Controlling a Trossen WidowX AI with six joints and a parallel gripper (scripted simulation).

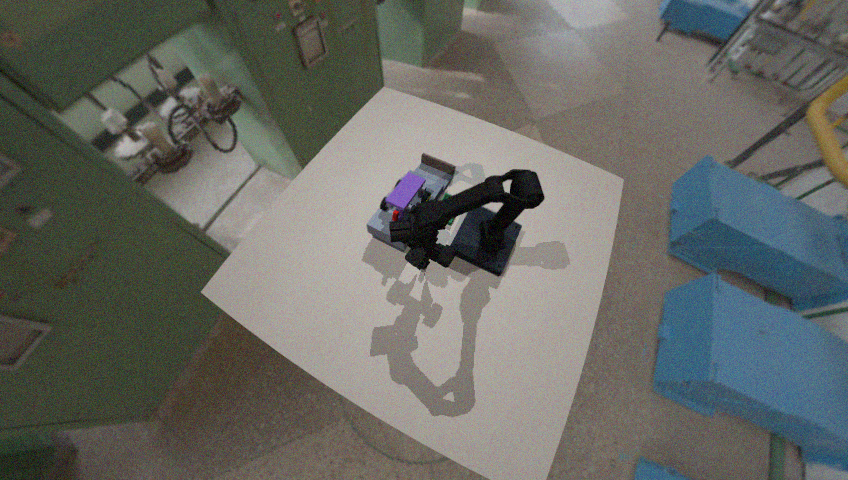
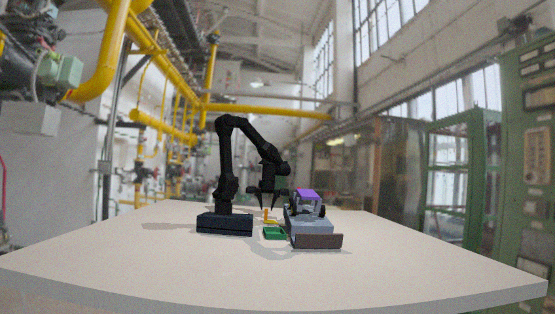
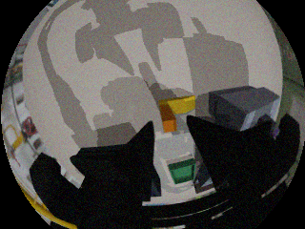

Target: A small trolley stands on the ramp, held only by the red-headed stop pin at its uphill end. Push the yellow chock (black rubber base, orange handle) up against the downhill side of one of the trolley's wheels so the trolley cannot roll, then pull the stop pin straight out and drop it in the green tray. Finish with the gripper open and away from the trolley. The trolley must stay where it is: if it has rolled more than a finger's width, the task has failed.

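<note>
Now: gripper tip 2 cm short of the yellow chock, 1 cm to the left of it and 4 cm above it. From my gripper tip the other things lie so: trolley (13 cm ahead, 15 cm to the right, 6 cm above); then tray (1 cm behind, 23 cm to the right, 7 cm below); then stop pin (13 cm ahead, 5 cm to the right, 7 cm above).
</note>
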